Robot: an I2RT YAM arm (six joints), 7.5 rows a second.
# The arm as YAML. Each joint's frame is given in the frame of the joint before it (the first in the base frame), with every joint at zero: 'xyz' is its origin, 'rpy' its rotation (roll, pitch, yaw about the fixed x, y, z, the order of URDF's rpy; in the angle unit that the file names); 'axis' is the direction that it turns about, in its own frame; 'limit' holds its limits. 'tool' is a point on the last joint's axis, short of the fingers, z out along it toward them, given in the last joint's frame.
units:
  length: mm
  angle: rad
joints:
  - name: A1
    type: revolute
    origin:
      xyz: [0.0, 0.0, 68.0]
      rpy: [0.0, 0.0, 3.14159]
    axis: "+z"
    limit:
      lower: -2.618
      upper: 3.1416
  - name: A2
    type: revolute
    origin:
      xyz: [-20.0, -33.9, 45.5]
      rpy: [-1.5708, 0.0, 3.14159]
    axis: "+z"
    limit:
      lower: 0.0
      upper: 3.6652
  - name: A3
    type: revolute
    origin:
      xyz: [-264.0, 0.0, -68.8]
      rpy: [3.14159, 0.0, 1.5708]
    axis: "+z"
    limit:
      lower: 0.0
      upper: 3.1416
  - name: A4
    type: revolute
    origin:
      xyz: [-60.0, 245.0, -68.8]
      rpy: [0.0, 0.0, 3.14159]
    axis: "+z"
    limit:
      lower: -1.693
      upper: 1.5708
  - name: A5
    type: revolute
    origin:
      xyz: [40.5, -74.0, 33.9]
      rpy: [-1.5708, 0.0, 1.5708]
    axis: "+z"
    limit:
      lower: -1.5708
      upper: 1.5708
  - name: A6
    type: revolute
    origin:
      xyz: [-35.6, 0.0, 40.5]
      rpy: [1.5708, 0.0, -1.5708]
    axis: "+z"
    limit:
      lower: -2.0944
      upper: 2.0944
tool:
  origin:
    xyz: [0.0, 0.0, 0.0]
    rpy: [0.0, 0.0, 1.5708]
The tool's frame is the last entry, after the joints.
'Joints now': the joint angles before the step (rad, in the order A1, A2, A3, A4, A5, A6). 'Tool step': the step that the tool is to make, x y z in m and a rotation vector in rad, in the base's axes. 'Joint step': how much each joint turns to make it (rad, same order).
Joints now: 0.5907 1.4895 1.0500 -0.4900 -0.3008 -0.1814
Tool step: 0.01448 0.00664 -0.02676 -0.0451 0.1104 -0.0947
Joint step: -0.0046 0.1102 0.0214 -0.0023 0.0309 0.0916
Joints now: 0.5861 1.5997 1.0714 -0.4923 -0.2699 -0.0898
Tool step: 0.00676 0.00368 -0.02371 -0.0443 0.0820 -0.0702
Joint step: 0.0008 0.0790 0.0034 0.0000 0.0274 0.0683
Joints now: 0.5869 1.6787 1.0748 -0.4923 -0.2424 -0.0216
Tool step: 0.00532 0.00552 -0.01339 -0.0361 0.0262 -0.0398
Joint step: 0.0084 0.0557 0.0149 0.0072 0.0351 0.0374
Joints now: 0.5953 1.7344 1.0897 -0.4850 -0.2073 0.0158
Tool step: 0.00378 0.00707 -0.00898 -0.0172 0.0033 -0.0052
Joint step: 0.0126 0.0423 0.0148 0.0172 0.0187 0.0111
